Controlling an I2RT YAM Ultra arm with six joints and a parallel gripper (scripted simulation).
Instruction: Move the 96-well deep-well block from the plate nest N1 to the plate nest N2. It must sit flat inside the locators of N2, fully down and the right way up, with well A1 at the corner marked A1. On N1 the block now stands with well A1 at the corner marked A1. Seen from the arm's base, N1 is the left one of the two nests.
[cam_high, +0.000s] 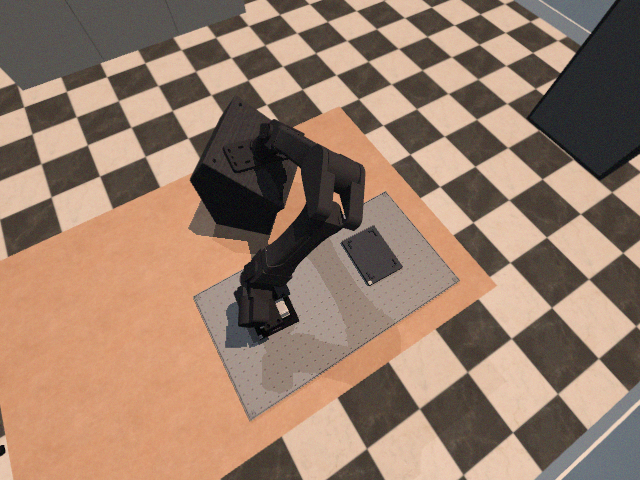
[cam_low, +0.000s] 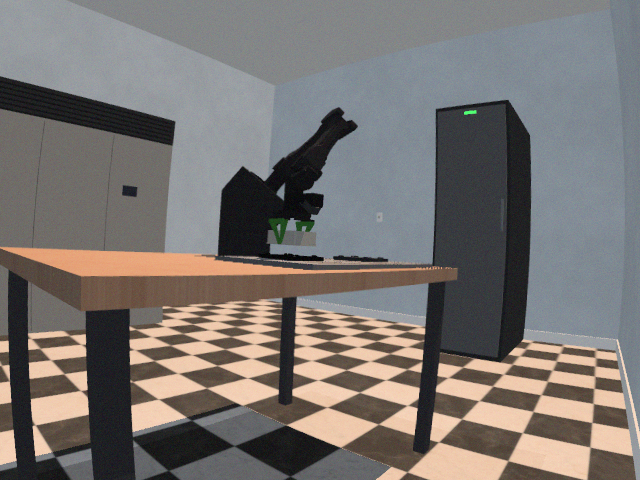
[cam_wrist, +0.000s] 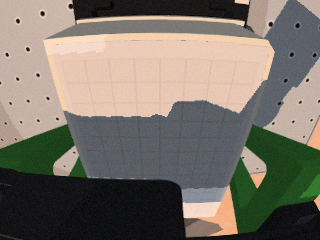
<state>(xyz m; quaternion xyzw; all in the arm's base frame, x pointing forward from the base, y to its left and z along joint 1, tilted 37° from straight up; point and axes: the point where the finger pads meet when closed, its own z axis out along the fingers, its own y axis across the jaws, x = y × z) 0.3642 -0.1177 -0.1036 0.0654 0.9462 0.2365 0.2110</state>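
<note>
The plate nest N2 is 50 mm below my hand. The rest, counted from my hand: deep-well block: 10 mm above; plate nest N1: 10 mm ahead, 340 mm to the left, 50 mm below.
</note>
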